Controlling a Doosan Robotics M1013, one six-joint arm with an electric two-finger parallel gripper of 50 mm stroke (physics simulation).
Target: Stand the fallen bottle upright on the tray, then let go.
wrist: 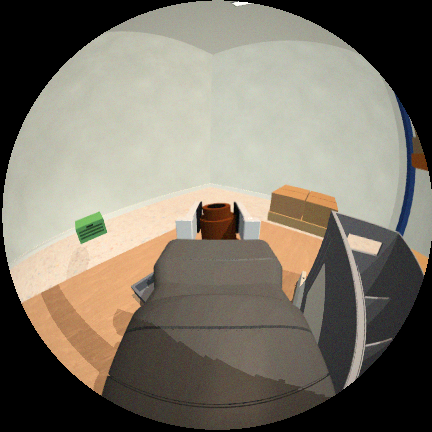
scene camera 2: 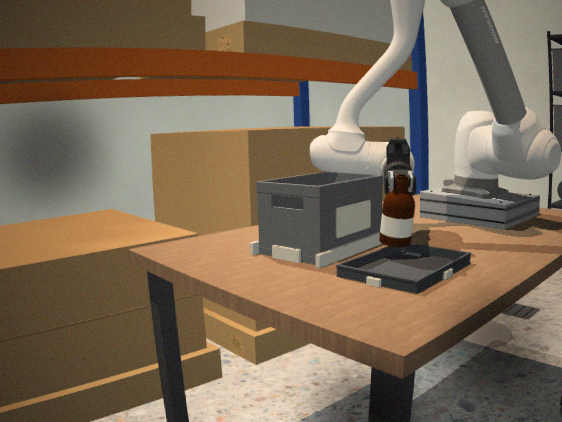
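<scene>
The brown bottle with a white label is close to upright in the scene view, with its neck up and leaning slightly to the right. Its base shows over the back part of the dark tray, with a dark shadow on the tray floor beside it. The base looks a little above the tray floor; the exact gap cannot be told. My gripper is shut on the bottle's neck, one finger on each side, and reaches in from behind. The wrist view hides the bottle's lower part and most of the tray.
A grey crate stands on the wooden table close beside the tray, left in the scene view and right in the wrist view. Pale blocks sit along the crate and tray edges. The robot's base plinth is at the back right.
</scene>
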